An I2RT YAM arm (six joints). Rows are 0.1 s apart.
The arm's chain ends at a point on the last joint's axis. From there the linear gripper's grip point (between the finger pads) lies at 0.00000 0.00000 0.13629 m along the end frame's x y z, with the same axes.
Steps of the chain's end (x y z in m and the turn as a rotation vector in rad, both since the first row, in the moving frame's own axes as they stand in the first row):
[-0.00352, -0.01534, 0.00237, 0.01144, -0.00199, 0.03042]
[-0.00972, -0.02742, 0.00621, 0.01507, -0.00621, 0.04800]
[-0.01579, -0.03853, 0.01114, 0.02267, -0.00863, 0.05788]
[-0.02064, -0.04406, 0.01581, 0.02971, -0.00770, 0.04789]
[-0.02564, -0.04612, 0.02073, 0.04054, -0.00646, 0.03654]
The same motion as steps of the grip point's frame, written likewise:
[-0.00377, -0.01690, 0.00236, 0.01144, -0.00199, 0.03042]
[-0.01052, -0.02949, 0.00619, 0.01507, -0.00621, 0.04800]
[-0.01688, -0.04165, 0.01110, 0.02267, -0.00863, 0.05788]
[-0.02159, -0.04813, 0.01575, 0.02971, -0.00770, 0.04789]
[-0.02642, -0.05166, 0.02062, 0.04054, -0.00646, 0.03654]

